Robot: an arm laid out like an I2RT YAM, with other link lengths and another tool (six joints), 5 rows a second.
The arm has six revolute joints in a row. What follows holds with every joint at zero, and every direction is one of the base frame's.
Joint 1 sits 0.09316 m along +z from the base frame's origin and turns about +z.
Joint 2 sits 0.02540 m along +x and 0.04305 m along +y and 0.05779 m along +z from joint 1 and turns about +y.
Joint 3 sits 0.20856 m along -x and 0.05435 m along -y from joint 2 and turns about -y.
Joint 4 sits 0.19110 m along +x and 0.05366 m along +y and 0.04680 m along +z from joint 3 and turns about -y.
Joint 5 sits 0.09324 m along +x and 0.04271 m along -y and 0.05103 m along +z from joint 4 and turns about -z.
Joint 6 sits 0.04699 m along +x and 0.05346 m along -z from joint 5 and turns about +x.
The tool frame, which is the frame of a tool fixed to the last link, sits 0.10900 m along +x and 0.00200 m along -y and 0.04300 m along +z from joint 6; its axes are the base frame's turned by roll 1.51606, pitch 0.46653 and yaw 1.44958 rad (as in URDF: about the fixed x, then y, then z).
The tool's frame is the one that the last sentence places.
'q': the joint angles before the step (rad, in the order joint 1, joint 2, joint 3, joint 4, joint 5, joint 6). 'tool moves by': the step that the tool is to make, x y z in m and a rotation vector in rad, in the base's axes. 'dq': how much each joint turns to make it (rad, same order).
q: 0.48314, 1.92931, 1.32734, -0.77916, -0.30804, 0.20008
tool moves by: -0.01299, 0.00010, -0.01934, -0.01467, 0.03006, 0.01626
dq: 0.01678, 0.01832, -0.06635, 0.05148, -0.00115, 0.00077
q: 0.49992, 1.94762, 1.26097, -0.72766, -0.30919, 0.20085
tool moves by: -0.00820, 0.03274, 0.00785, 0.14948, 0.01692, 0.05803
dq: 0.03205, 0.00003, -0.02096, 0.08011, -0.14076, 0.00001
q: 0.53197, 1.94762, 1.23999, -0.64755, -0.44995, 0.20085
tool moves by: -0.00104, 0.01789, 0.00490, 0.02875, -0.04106, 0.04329
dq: 0.04081, 0.00000, -0.00001, 0.04921, -0.00344, -0.00191
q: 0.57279, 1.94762, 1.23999, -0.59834, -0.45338, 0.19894
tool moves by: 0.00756, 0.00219, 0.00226, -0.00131, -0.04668, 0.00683
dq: 0.00190, 0.00038, 0.00001, 0.03316, 0.02403, -0.01336
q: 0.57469, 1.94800, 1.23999, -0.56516, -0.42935, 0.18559
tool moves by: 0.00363, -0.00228, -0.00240, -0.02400, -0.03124, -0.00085
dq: 0.00306, 0.00040, -0.00952, 0.01984, 0.03662, -0.00801
